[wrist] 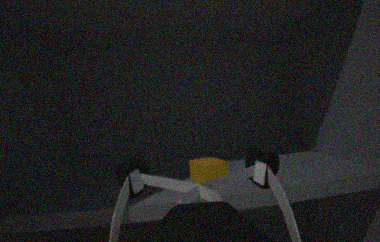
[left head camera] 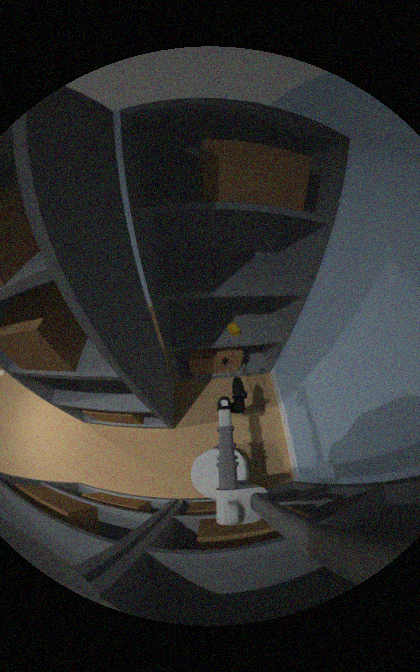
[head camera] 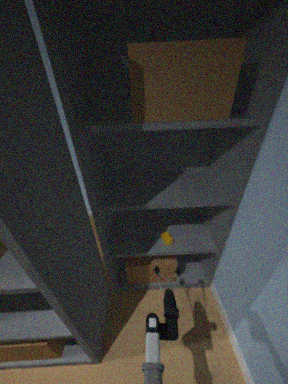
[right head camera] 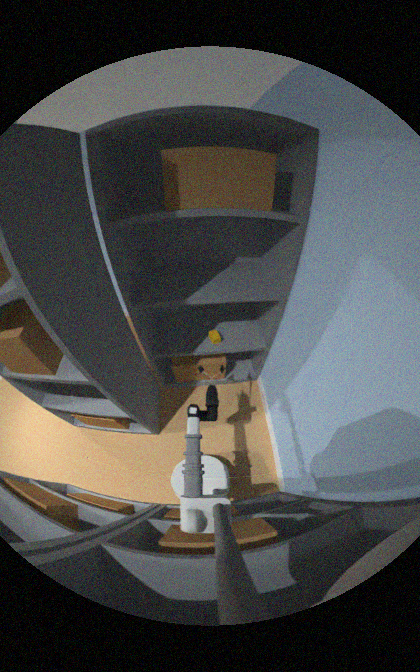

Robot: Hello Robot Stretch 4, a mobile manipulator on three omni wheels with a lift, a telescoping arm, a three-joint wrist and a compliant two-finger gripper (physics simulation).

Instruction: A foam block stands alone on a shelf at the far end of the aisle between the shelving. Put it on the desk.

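Places are measured from the robot's base along level axes (x ahead, y left, z up), in centimetres.
Pixels of known places: gripper, fingertip midpoint: [wrist: 196, 163] [head camera: 167, 266].
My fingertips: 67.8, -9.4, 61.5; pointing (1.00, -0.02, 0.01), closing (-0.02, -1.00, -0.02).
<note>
For each thing: its middle in the pictures, then the offset to it from my fingertips, as dx, dy, dz. Level surfaces: height alone.
- yellow foam block, body centre: [wrist: 208, 170] [head camera: 167, 238] +30.5, -3.1, -8.7
- low grey shelf, surface height: dz -10.9
- large cardboard box, body centre: [head camera: 176, 87] +35.3, -3.8, +94.0
The yellow foam block [head camera: 167, 238] [left head camera: 233, 329] [right head camera: 215, 336] [wrist: 212, 168] stands alone on a low grey shelf [head camera: 196, 242] [left head camera: 261, 331] [right head camera: 245, 337] [wrist: 300, 172] of the far shelving. My gripper [head camera: 168, 271] [left head camera: 235, 360] [right head camera: 211, 369] [wrist: 196, 163] is open with nothing held. In the head views its fingertips lie below the block, in front of the far shelving. In the wrist view the block shows between the fingertips and beyond them, and a finger linkage hides part of the shelf. The exact distance to the block cannot be told. The desk does not show in the wrist view.
A large cardboard box [head camera: 190, 85] [left head camera: 262, 175] [right head camera: 225, 179] stands on an upper shelf, and another box [head camera: 137, 270] [right head camera: 184, 371] below the block's shelf. Shelving with a dark side panel [head camera: 55, 200] stands left. A blue wall [head camera: 250, 215] [left head camera: 350, 300] [right head camera: 350, 300] runs along the right.
</note>
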